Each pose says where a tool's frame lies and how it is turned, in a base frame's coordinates. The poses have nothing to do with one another.
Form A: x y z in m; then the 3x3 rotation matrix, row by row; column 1 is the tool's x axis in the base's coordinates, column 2 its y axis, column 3 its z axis. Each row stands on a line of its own.
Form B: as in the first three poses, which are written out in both.
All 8 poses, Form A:
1:
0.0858, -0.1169, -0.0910
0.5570, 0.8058, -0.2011
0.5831, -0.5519, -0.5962
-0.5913, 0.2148, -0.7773
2:
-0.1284, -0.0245, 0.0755
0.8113, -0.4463, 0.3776
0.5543, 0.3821, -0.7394
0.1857, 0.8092, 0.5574
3:
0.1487, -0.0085, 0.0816
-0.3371, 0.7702, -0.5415
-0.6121, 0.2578, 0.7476
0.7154, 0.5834, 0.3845
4:
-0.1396, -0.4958, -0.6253
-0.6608, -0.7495, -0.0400
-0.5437, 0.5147, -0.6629
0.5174, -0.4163, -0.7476
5:
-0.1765, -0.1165, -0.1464
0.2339, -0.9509, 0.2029
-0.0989, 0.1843, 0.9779
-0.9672, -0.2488, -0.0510
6:
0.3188, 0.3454, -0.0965
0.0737, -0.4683, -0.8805
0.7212, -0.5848, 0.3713
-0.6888, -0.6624, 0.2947
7:
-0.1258, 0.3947, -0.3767
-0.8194, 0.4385, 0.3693
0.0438, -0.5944, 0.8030
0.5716, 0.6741, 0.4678
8:
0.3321, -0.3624, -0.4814
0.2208, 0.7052, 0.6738
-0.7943, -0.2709, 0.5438
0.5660, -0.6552, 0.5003
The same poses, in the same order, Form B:
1: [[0.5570, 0.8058, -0.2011, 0.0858], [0.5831, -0.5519, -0.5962, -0.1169], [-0.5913, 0.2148, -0.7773, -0.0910], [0, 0, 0, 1]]
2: [[0.8113, -0.4463, 0.3776, -0.1284], [0.5543, 0.3821, -0.7394, -0.0245], [0.1857, 0.8092, 0.5574, 0.0755], [0, 0, 0, 1]]
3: [[-0.3371, 0.7702, -0.5415, 0.1487], [-0.6121, 0.2578, 0.7476, -0.0085], [0.7154, 0.5834, 0.3845, 0.0816], [0, 0, 0, 1]]
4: [[-0.6608, -0.7495, -0.0400, -0.1396], [-0.5437, 0.5147, -0.6629, -0.4958], [0.5174, -0.4163, -0.7476, -0.6253], [0, 0, 0, 1]]
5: [[0.2339, -0.9509, 0.2029, -0.1765], [-0.0989, 0.1843, 0.9779, -0.1165], [-0.9672, -0.2488, -0.0510, -0.1464], [0, 0, 0, 1]]
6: [[0.0737, -0.4683, -0.8805, 0.3188], [0.7212, -0.5848, 0.3713, 0.3454], [-0.6888, -0.6624, 0.2947, -0.0965], [0, 0, 0, 1]]
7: [[-0.8194, 0.4385, 0.3693, -0.1258], [0.0438, -0.5944, 0.8030, 0.3947], [0.5716, 0.6741, 0.4678, -0.3767], [0, 0, 0, 1]]
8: [[0.2208, 0.7052, 0.6738, 0.3321], [-0.7943, -0.2709, 0.5438, -0.3624], [0.5660, -0.6552, 0.5003, -0.4814], [0, 0, 0, 1]]
